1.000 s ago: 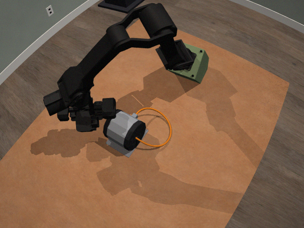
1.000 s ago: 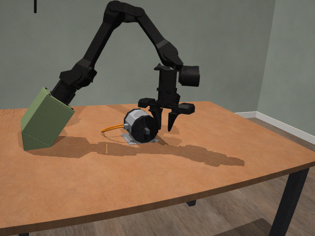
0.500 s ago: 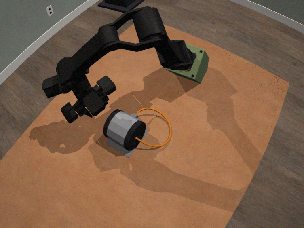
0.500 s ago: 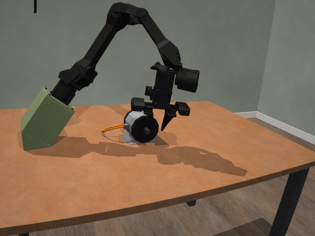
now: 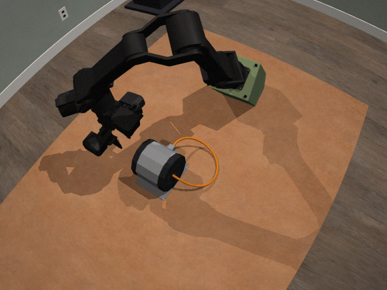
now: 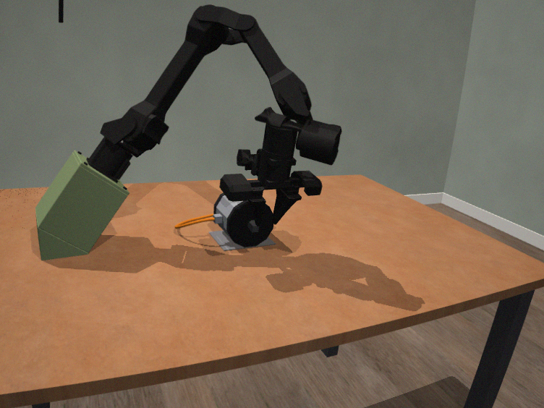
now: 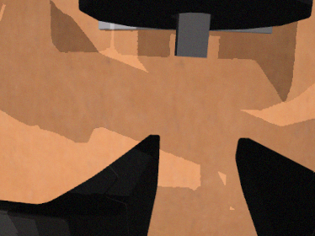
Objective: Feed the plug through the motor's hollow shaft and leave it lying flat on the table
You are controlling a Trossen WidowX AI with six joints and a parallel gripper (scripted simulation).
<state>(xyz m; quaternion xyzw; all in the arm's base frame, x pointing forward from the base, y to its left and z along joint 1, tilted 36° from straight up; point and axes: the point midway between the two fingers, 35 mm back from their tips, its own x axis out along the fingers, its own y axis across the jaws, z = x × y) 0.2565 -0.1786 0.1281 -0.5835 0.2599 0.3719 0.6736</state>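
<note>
Right now the grey plug is 6 cm to the left of my hand and 6 cm below it.
</note>
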